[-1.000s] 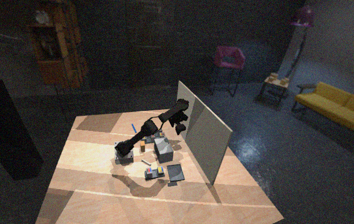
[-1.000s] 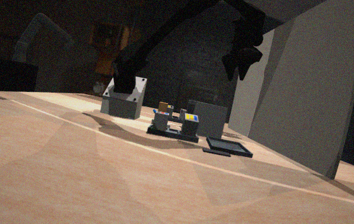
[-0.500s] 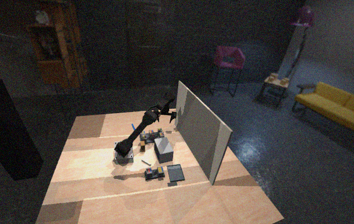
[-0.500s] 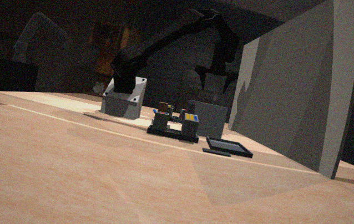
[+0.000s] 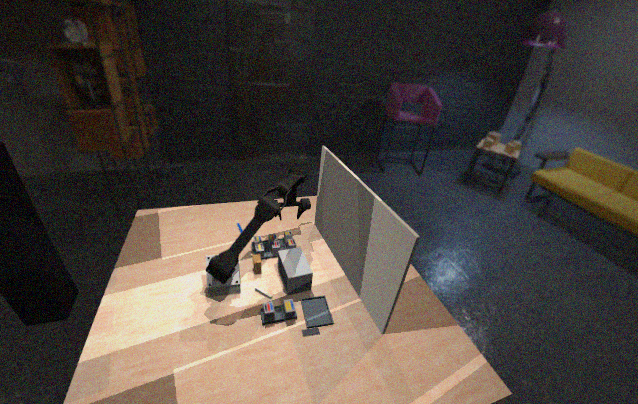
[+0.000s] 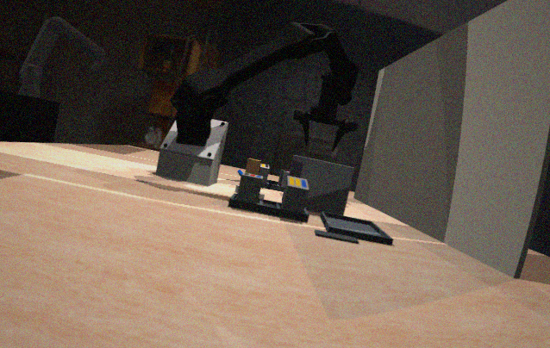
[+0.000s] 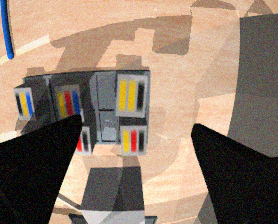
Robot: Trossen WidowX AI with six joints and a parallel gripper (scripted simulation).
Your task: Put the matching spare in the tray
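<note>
Right now the grey spare is 90 mm below my gripper tip and 10 mm to the right of it. Round my gripper tip: grey mounted unit 230 mm to the right, 80 mm below, 40 mm behind; then blue pen 220 mm behind, 130 mm below, 120 mm to the left; then brown block 180 mm behind, 160 mm to the right, 100 mm below.
</note>
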